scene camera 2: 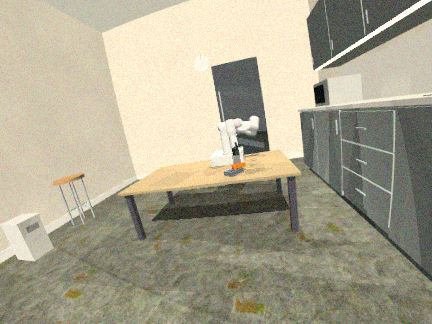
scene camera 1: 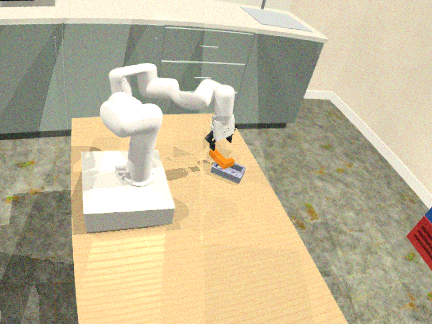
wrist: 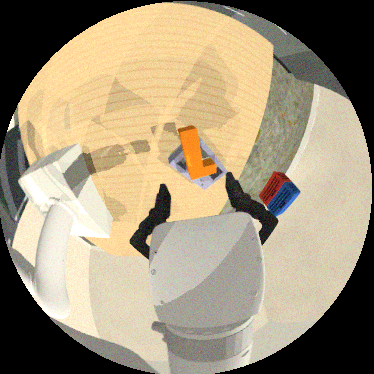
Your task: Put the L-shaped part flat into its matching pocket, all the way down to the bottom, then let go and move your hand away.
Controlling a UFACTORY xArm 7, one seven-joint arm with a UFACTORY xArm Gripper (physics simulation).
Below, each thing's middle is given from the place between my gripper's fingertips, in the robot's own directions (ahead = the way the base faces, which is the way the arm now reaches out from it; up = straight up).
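Orange L-shaped part (wrist: 197,167): 90 mm below my hand, 30 mm ahead of it, 10 mm to the left of it. Grey pocket block (wrist: 176,159): 120 mm below my hand, 60 mm ahead of it, 30 mm to the right of it. Going by their middles, the orange L-shaped part is the nearest to my hand of the things named here.
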